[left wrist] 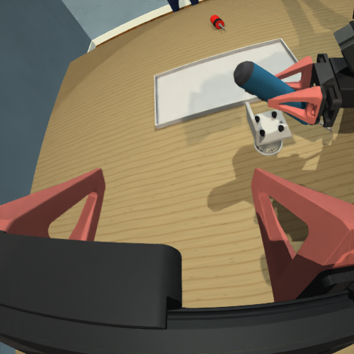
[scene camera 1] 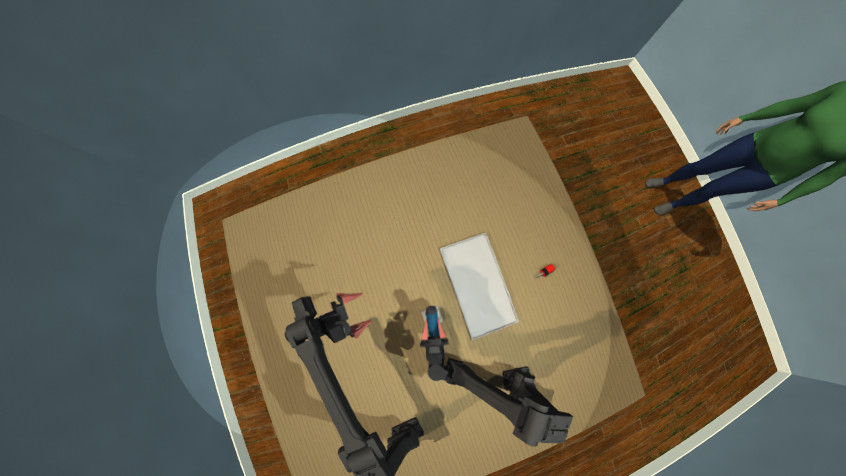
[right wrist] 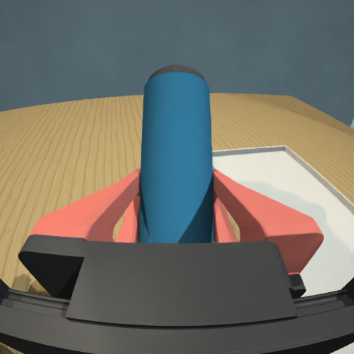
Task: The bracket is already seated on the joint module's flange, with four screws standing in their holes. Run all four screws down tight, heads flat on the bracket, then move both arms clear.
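Seen in the pictures: left gripper, fingertip midpoint: (scene camera 1: 366, 307); right gripper, fingertip midpoint: (scene camera 1: 432, 317); left arm's base, origin of the base link: (scene camera 1: 407, 430); right arm's base, origin of the base link: (scene camera 1: 516, 377).
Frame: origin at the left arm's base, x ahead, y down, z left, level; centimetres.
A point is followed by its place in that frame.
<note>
The white bracket (left wrist: 268, 124) sits on the round joint module (left wrist: 268, 148), with black screws (left wrist: 274, 114) (left wrist: 262, 133) standing in its four holes. How far their heads stand above the bracket is too small to tell. My right gripper (scene camera 1: 433, 324) {x 41.8, y -15.7, z -32.1 cm} (left wrist: 266, 92) (right wrist: 176, 177) is shut on a blue-handled screwdriver (scene camera 1: 432, 319) {x 41.6, y -19.8, z -31.9 cm} (left wrist: 267, 82) (right wrist: 177, 125), tilted in the left wrist view. In scene camera 1 it covers most of the bracket. The tool's tip is not clearly visible. My left gripper (scene camera 1: 366, 307) {x 55.5, y -30.7, z -14.7 cm} (left wrist: 177, 176) is open and empty, left of the bracket in scene camera 1.
A shallow white tray (scene camera 1: 479, 284) {x 43.7, y -0.4, z -56.7 cm} (left wrist: 200, 95) (right wrist: 260, 175) lies beside the bracket, on its right in scene camera 1. A small red screwdriver (scene camera 1: 547, 270) {x 34.6, y -3.2, z -86.8 cm} (left wrist: 216, 21) lies beyond the tray. A person (scene camera 1: 792, 156) stands at the right of scene camera 1.
</note>
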